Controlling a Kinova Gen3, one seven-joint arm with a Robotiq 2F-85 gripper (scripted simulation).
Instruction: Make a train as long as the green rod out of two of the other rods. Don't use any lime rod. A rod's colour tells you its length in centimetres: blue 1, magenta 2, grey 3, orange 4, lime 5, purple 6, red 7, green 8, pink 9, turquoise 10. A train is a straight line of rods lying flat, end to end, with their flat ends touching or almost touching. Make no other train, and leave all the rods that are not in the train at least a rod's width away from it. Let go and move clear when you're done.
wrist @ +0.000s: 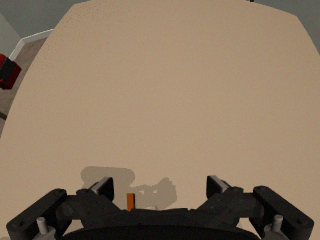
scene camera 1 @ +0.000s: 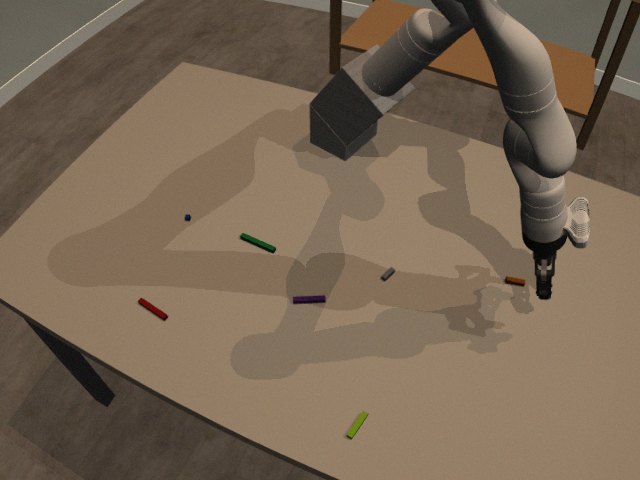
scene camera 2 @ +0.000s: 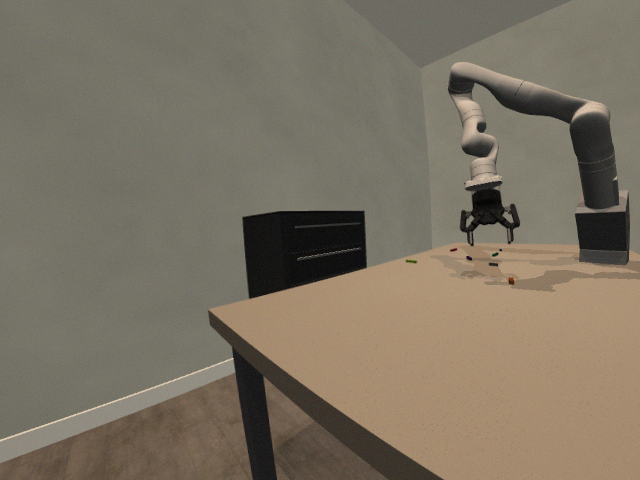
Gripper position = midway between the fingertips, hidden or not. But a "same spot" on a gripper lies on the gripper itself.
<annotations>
My gripper shows in the wrist view, in scene camera 1 (545,275) and in scene camera 2. The same spot on my gripper: (wrist: 219,207) is (scene camera 2: 476,217).
</annotations>
